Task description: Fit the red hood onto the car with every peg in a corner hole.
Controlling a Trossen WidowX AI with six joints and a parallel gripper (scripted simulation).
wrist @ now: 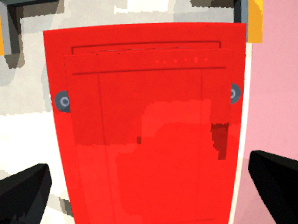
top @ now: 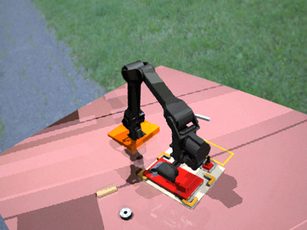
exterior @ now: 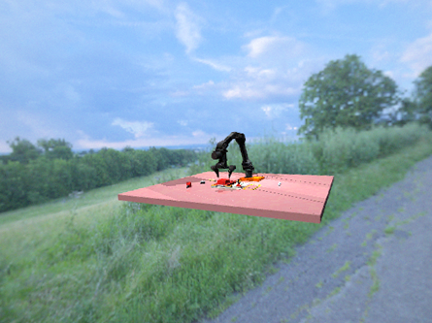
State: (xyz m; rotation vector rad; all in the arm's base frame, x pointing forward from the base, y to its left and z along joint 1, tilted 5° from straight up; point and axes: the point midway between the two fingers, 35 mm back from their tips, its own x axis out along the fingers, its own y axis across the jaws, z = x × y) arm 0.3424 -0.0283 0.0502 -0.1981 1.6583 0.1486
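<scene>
Right now the red hood is 2 cm below my gripper tip. The rest, counted from my gripper tip: engine block (3 cm below); grey bar (35 cm to the left, 24 cm behind, 5 cm below); wooden block (23 cm to the right, 15 cm behind, 5 cm below).
</scene>
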